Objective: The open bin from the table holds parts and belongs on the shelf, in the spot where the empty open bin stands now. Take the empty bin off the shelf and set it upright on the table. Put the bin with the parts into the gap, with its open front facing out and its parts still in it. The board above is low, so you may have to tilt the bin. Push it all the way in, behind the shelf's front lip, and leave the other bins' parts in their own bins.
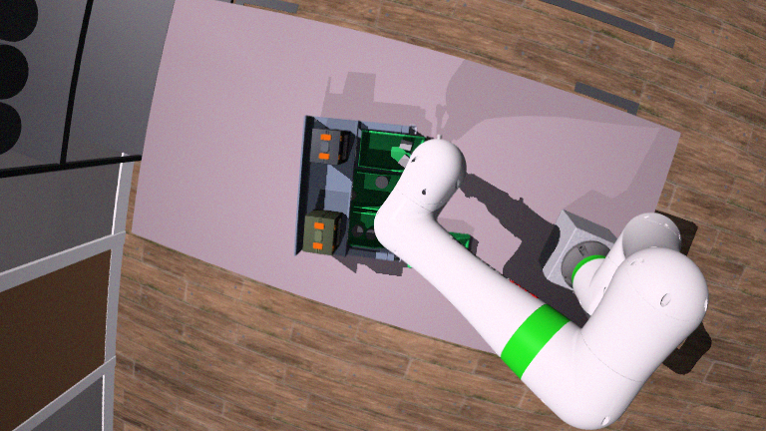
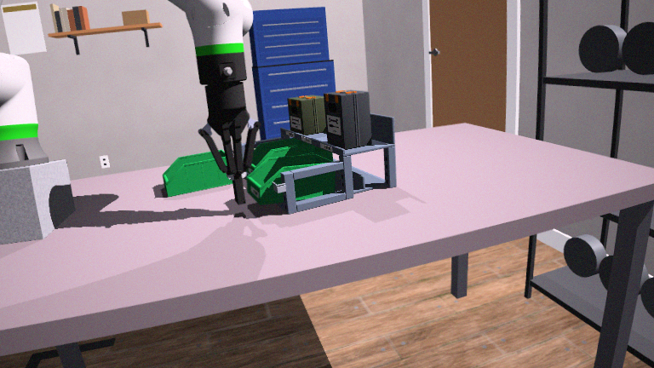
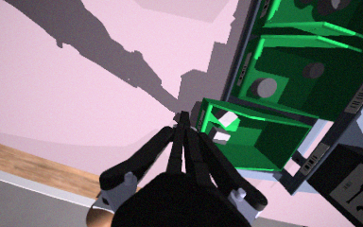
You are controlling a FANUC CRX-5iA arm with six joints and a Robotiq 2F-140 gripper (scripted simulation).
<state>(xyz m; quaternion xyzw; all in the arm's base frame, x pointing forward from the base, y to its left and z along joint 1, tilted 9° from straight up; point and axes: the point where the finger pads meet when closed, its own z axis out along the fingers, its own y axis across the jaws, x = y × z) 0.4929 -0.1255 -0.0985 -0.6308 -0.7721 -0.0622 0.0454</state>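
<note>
Right now my hand is 120 mm short of the round part, 120 mm to the right of it and 40 mm above it. Round my hand: grey shelf (180 mm ahead, 150 mm to the left, 10 mm above); then dark grey box (260 mm ahead, 50 mm to the left, 110 mm above).
</note>
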